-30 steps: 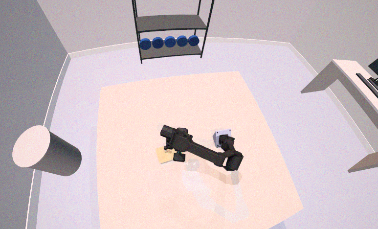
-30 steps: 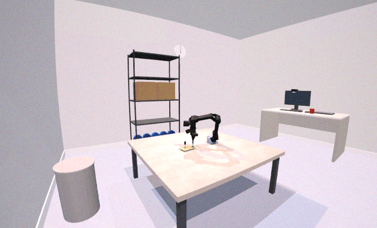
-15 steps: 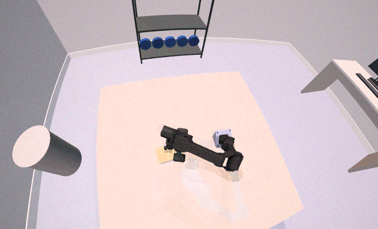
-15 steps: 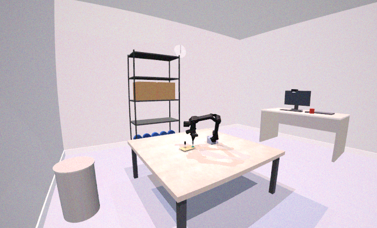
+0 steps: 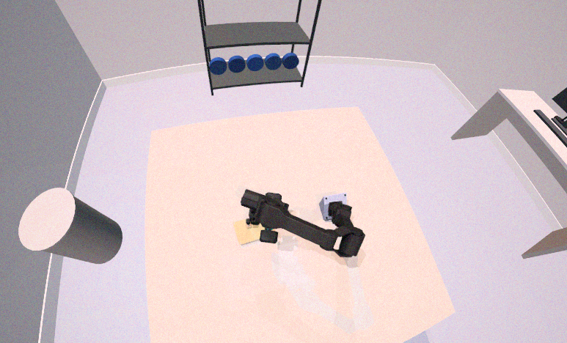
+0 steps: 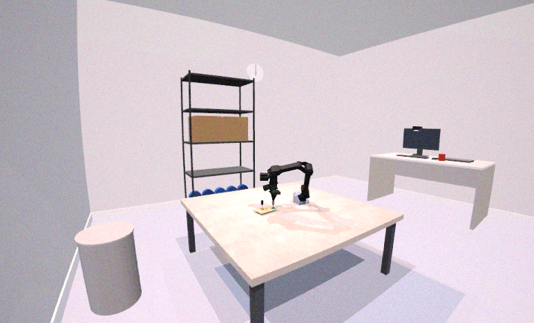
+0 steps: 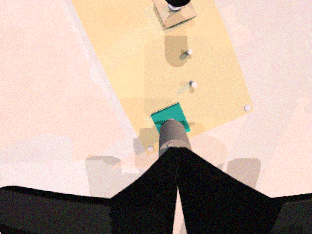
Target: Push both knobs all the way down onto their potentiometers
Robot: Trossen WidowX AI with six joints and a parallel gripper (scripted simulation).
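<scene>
My gripper tip is now 80 mm short of the dark knob, 20 mm to the left of it and 10 mm above it.
</scene>
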